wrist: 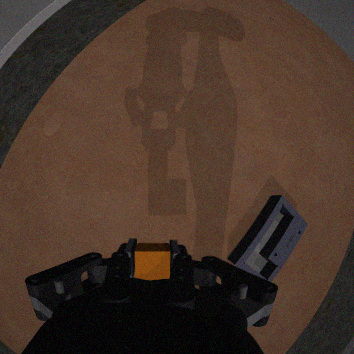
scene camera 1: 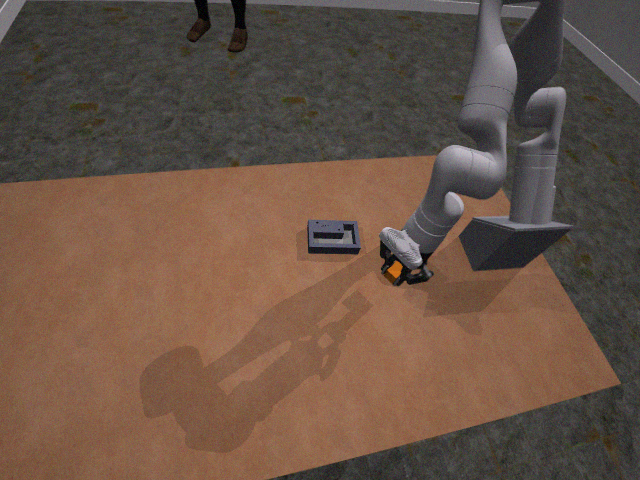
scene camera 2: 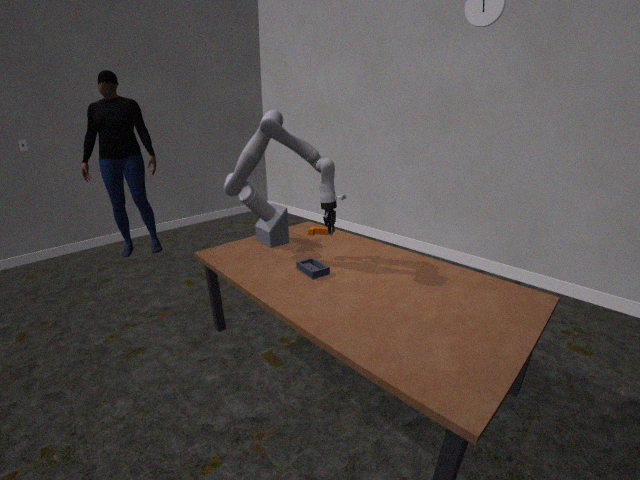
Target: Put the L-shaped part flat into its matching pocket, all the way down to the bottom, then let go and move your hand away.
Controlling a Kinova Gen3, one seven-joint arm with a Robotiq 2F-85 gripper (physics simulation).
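Places are measured from the arm's base along level axes (x back, y right, z up), in centimetres.
Pixels of known places: gripper, fingertip midpoint: (wrist: 152,248) (scene camera 1: 389,277) (scene camera 2: 331,233); arm's base at its link origin: (scene camera 1: 528,221) (scene camera 2: 269,215).
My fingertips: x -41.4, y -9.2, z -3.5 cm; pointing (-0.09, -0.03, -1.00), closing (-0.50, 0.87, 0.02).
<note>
Ahead of a thing's pixels: the offset from my fingertips to its top centre. Level surfaces: height alone.
The orange L-shaped part @(dy +3.9, dx +3.6, dz +2.5 cm) (scene camera 1: 394,271) (scene camera 2: 317,230) (wrist: 152,265) is held in the air above the table. In the wrist view one end of it shows between the fingers; the rest is hidden under the hand. My gripper (scene camera 1: 391,275) (scene camera 2: 331,230) (wrist: 152,248) is shut on the part. In scene camera 2 the part reaches out level toward the robot's base, with its short leg at the far end. The dark blue-grey tray @(dy +19.1, dx -7.7, dz -8.4 cm) (scene camera 1: 333,249) (scene camera 2: 318,273) (wrist: 291,243) with the L-shaped pocket lies on the table, apart from the part. Its light pocket floor shows uncovered.
The arm's grey wedge-shaped base (scene camera 1: 511,248) (scene camera 2: 272,232) stands at the end of the brown table @(dz -12.1 cm) (scene camera 1: 129,268) (scene camera 2: 413,330) (wrist: 75,190). Shadows of the arm and the held part fall on the table. A person (scene camera 2: 118,129) stands on the floor behind, away from the table.
</note>
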